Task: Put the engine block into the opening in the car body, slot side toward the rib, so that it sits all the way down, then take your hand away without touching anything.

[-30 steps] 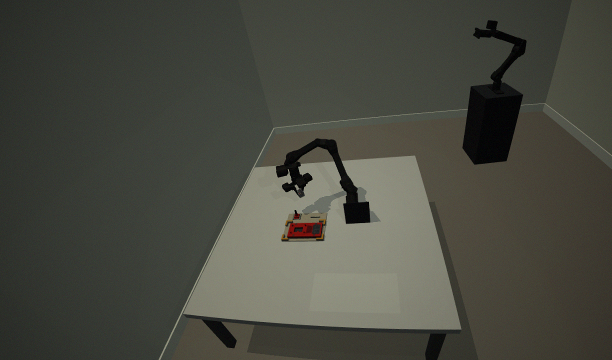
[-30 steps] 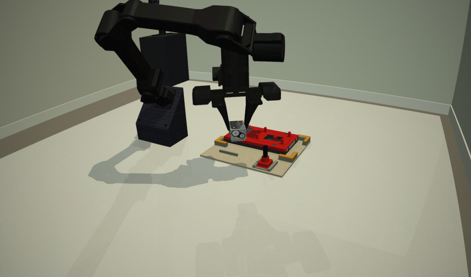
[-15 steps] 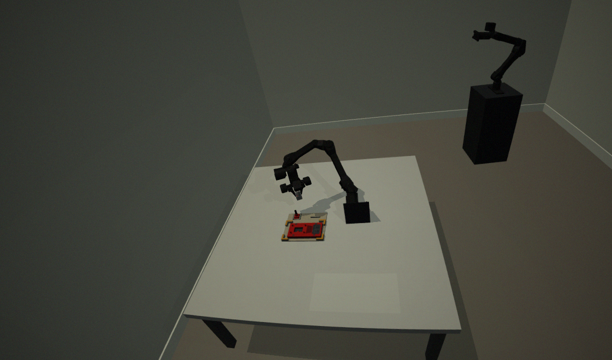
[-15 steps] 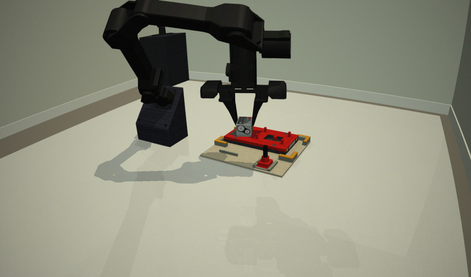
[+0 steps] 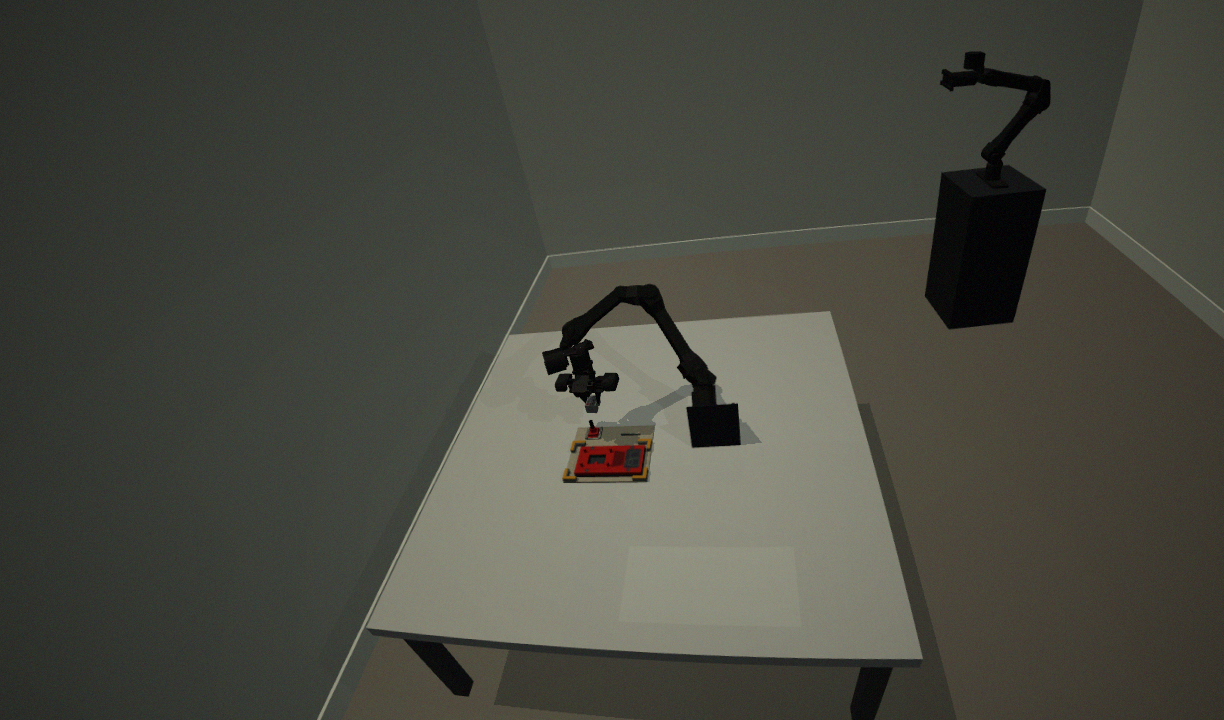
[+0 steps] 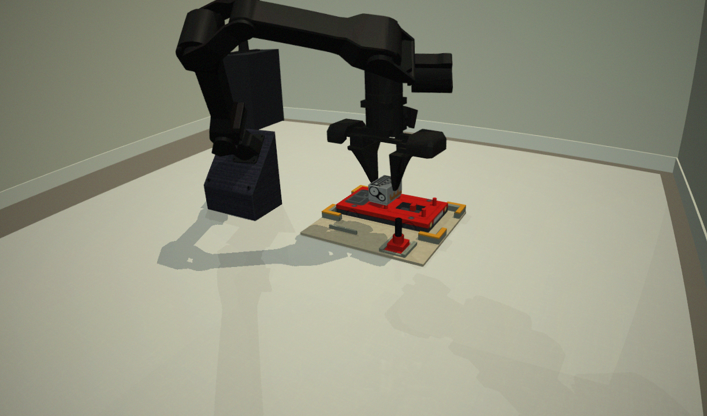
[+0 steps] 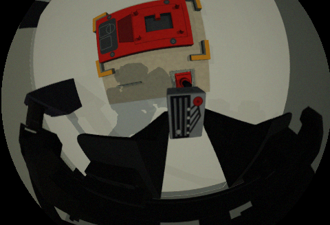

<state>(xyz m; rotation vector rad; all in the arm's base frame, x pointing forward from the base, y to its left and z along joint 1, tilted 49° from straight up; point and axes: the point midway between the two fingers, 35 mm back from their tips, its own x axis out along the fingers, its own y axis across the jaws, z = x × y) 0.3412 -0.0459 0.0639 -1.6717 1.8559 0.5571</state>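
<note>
Now: gripper tip 20 mm short of the black peg, 20 mm to the right of it and 90 mm above it. Also, from my gripper tip: engine block (10 mm below).
</note>
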